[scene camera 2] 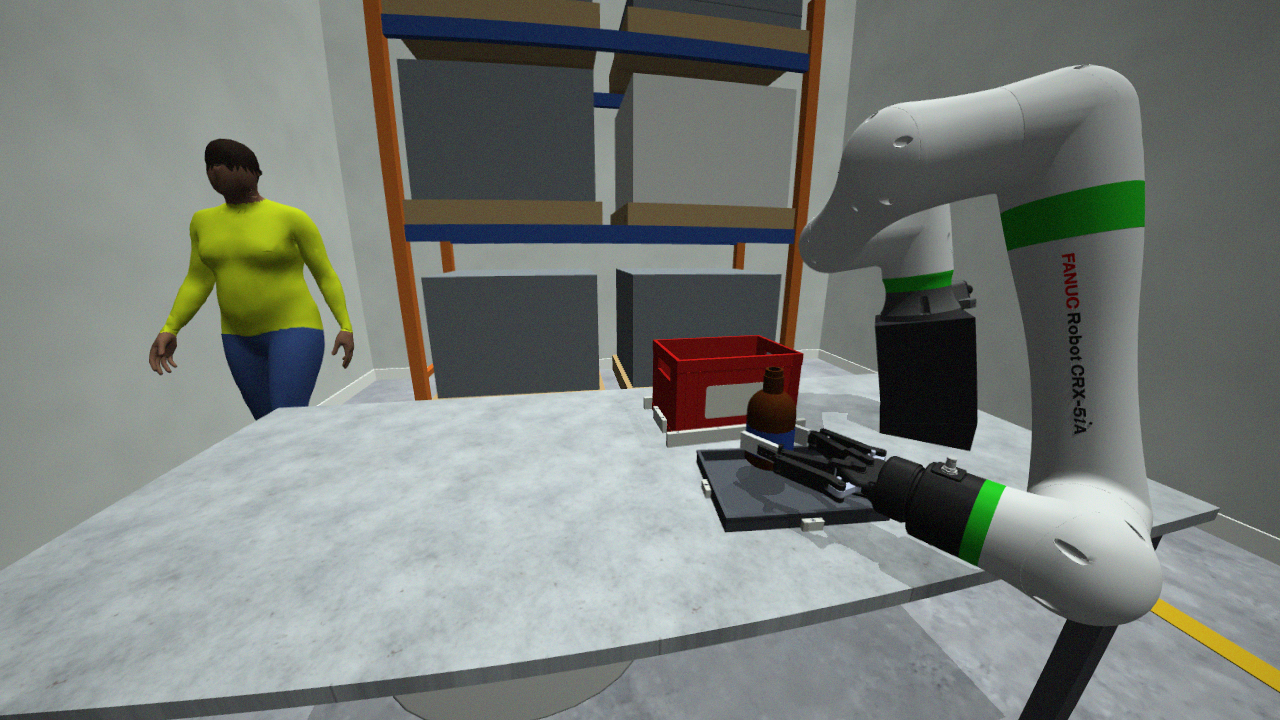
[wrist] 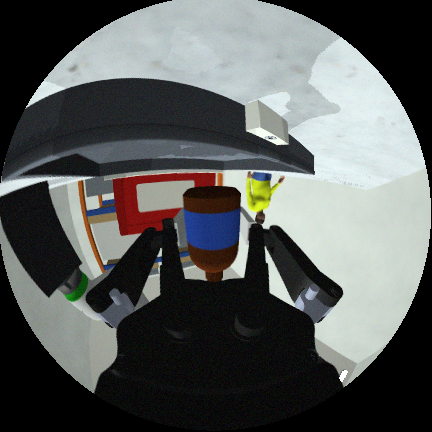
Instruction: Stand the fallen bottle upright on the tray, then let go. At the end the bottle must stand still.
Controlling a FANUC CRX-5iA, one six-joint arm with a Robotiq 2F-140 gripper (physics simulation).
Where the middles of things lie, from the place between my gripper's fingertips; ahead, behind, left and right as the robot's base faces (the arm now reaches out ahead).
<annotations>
The dark tray [scene camera 2: 746, 498] lies 8 cm below my hand, 4 cm behind it and 3 cm to the left of it. The rest, counted from my hand: brown bottle [scene camera 2: 771, 412] (3 cm above, 2 cm to the left, 1 cm behind); red crate [scene camera 2: 698, 383] (25 cm to the right, 8 cm behind, 1 cm below).
</annotations>
